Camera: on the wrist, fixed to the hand. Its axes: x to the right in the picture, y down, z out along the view.
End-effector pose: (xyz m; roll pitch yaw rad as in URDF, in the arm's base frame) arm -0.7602 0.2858 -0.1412 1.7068 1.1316 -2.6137
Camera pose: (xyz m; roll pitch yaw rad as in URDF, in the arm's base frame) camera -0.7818 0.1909 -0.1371 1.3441 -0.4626 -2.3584
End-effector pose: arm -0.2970 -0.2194 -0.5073 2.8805 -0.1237 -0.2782
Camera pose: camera -0.2924 -0.2515 -0.4155 -3.0834 -0.6139 -1.9811
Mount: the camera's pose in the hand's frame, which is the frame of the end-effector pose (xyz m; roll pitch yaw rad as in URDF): 0.0245 0.0517 -0.0788 -0.1054 0.3639 1.6091
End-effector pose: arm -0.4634 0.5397 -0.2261 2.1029 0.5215 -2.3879
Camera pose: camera -0.4811 0.4660 -0.1650 1.7526 -1.0596 -2.7364
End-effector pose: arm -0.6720 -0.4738 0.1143 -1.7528 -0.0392 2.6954
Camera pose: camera -0.6579 -0.3843 0.0787 3.0391 1.0250 1.1202
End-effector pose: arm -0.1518 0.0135 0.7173 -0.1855 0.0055 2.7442
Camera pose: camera -0.1880 -0.0107 0.6302 -0.0907 0.5490 -1.9229
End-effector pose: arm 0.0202 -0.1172 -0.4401 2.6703 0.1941 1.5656
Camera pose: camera 0.0307 -0.0751 -0.3529 2.7745 -0.8243 0.1543
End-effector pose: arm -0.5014 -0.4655 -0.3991 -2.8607 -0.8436 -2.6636
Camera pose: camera -0.5080 -0.3884 -0.3400 -2.4143 -0.0285 1.9628
